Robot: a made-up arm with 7 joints.
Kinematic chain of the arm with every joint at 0, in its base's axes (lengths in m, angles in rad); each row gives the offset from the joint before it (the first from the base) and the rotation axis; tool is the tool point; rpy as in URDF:
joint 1: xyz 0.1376 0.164 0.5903 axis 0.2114 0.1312 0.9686
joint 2: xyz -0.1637 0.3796 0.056 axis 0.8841 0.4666 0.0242
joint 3: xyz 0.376 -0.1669 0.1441 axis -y
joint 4: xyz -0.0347 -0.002 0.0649 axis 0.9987 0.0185 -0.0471
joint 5: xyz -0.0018 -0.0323 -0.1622 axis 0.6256 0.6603 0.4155
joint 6: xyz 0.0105 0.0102 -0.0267 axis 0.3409 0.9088 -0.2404
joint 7: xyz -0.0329 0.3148 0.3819 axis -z
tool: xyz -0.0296 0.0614 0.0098 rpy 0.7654 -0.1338 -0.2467
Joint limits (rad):
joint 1: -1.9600..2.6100
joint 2: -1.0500..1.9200
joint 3: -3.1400..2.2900
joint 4: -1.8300..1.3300
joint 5: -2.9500..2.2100
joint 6: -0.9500..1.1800
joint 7: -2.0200..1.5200
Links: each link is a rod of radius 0.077 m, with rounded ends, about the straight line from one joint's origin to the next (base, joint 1, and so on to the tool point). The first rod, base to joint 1, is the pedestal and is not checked.
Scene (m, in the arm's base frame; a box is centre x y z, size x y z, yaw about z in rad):
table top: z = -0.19
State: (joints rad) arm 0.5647 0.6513 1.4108 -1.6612 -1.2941 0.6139 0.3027
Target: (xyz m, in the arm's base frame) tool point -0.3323 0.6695 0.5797
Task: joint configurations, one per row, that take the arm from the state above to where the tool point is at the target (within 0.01 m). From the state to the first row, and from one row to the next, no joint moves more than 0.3 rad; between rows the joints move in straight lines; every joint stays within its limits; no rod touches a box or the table.
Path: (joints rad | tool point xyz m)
1: 0.8261 0.6829 1.2788 -1.6400 -1.2484 0.6086 0.2814 | 0.3258 0.8026 0.5260
2: 1.0876 0.7145 1.1467 -1.6188 -1.2026 0.6032 0.2601 | 0.0978 0.8377 0.5292
3: 1.3490 0.7461 1.0147 -1.5977 -1.1569 0.5979 0.2388 | -0.1316 0.7924 0.5491
4: 1.6104 0.7777 0.8827 -1.5765 -1.1112 0.5926 0.2175 | -0.3323 0.6695 0.5797

